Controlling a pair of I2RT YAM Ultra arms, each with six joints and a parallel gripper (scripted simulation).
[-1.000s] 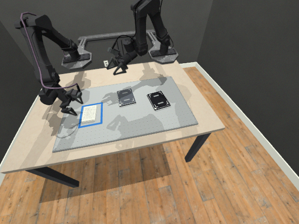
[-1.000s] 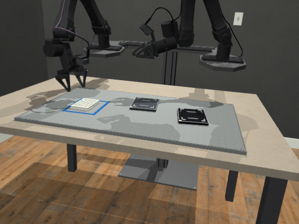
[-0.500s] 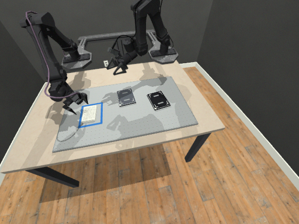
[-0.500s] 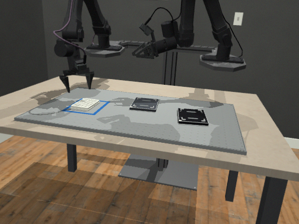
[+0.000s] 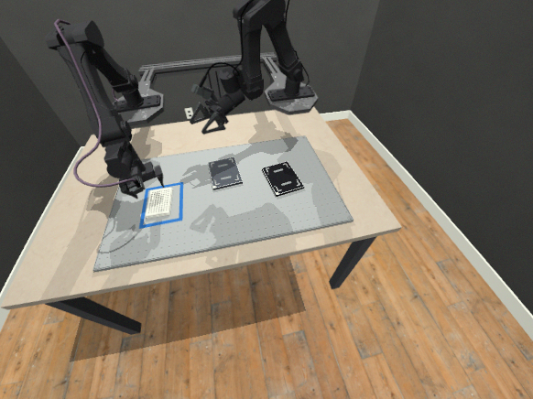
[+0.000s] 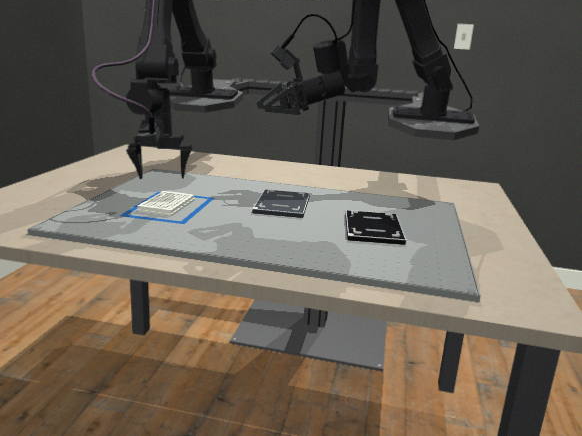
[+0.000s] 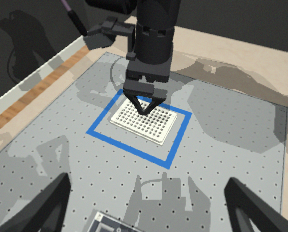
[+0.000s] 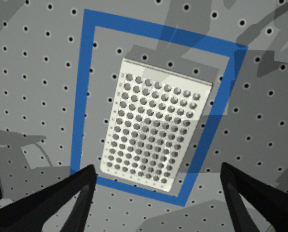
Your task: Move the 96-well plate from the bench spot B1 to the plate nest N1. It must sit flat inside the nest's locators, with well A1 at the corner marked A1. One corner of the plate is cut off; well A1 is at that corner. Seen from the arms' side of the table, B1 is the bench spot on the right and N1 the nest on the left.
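My right gripper is now 70 mm above the white 96-well plate and 10 mm to the right of it. From my right hand the other things lie so: black plate nest: 500 mm to the left, 80 mm behind, 70 mm below.
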